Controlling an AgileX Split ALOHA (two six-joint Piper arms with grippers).
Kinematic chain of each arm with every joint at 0, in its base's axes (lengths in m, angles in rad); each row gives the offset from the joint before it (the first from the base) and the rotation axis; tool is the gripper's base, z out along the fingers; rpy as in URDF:
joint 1: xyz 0 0 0.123 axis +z
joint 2: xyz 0 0 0 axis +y
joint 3: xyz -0.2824 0 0.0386 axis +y
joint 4: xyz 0.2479 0 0.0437 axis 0.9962 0 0.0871
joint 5: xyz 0 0 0 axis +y
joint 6: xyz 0.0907 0 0.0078 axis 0.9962 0 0.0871
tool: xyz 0 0 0 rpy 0 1.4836 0
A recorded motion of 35 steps. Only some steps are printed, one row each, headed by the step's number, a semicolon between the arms.
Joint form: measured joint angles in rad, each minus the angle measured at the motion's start. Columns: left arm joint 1, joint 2, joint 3, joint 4, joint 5, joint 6; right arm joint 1, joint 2, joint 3, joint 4, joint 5, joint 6.
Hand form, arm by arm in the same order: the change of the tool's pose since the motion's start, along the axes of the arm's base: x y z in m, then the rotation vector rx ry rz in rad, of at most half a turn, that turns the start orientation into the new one. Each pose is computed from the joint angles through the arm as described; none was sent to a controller.
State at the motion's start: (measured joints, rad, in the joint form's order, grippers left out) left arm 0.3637 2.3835 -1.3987 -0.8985 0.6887 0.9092; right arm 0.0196 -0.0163 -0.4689 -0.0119 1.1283 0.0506
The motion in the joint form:
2: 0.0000 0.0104 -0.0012 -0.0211 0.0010 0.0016; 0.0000 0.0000 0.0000 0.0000 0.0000 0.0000
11: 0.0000 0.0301 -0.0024 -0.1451 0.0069 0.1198; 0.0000 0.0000 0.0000 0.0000 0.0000 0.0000
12: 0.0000 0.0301 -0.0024 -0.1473 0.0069 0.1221; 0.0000 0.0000 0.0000 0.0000 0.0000 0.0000
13: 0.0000 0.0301 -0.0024 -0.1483 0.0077 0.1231; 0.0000 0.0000 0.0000 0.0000 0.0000 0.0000
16: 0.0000 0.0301 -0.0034 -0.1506 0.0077 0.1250; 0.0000 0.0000 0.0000 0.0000 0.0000 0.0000
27: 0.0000 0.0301 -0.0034 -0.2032 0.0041 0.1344; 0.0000 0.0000 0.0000 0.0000 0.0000 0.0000
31: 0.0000 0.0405 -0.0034 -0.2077 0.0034 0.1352; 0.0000 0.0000 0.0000 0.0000 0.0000 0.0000
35: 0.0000 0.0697 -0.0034 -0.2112 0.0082 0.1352; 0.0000 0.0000 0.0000 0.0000 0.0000 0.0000
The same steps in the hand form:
2: 0.0003 -0.0008 -0.0035 -0.0158 0.0036 0.0147; 0.0000 0.0000 0.0000 0.0000 0.0000 0.0000
11: 0.0044 -0.0039 -0.0078 -0.0551 -0.0547 0.0118; 0.0000 0.0000 0.0000 0.0000 0.0000 0.0000
12: 0.0045 -0.0039 -0.0078 -0.0554 -0.0562 0.0117; 0.0000 0.0000 0.0000 0.0000 0.0000 0.0000
13: 0.0045 -0.0040 -0.0077 -0.0563 -0.0566 0.0113; 0.0000 0.0000 0.0000 0.0000 0.0000 0.0000
16: 0.0049 -0.0039 -0.0075 -0.0565 -0.0589 0.0115; 0.0000 0.0000 0.0000 0.0000 0.0000 0.0000
27: 0.0075 -0.0042 -0.0059 -0.0783 -0.0760 0.0481; 0.0000 0.0000 0.0000 0.0000 0.0000 0.0000
31: 0.0068 -0.0046 -0.0102 -0.0833 -0.0677 0.0520; 0.0000 0.0000 0.0000 0.0000 0.0000 0.0000
35: 0.0038 -0.0061 -0.0224 -0.0989 -0.0400 0.0540; 0.0000 0.0000 0.0000 0.0000 0.0000 0.0000

